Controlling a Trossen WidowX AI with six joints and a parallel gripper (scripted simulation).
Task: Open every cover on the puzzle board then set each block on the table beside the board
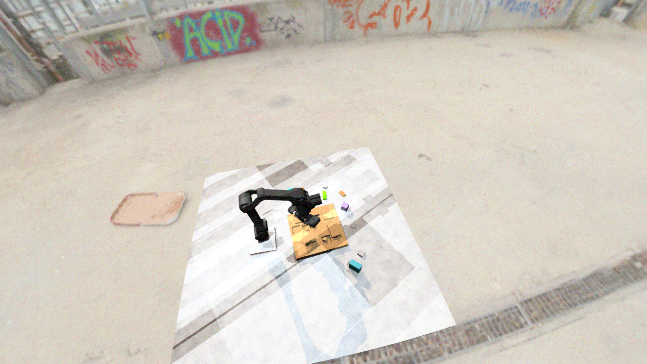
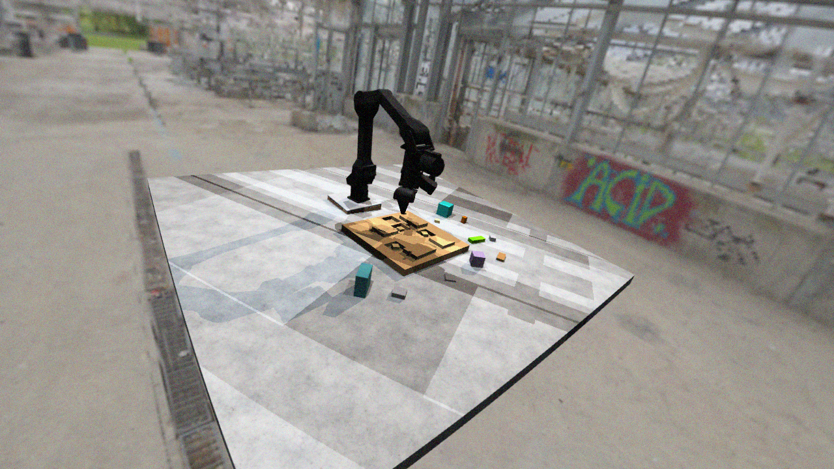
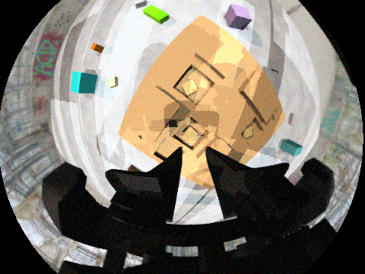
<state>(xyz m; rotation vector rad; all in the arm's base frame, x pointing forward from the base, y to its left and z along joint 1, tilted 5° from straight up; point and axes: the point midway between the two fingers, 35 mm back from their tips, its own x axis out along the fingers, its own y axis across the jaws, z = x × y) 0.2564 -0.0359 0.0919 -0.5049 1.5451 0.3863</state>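
My gripper tip is now 6 cm short of the tan puzzle board, 6 cm above it and 1 cm to the left of it. Also, from my gripper tip: green block (20 cm to the left, 19 cm ahead, 7 cm below); cyan cube (29 cm to the left, 5 cm below, 2 cm behind); purple cube (27 cm ahead, 6 cm below, 5 cm to the left).
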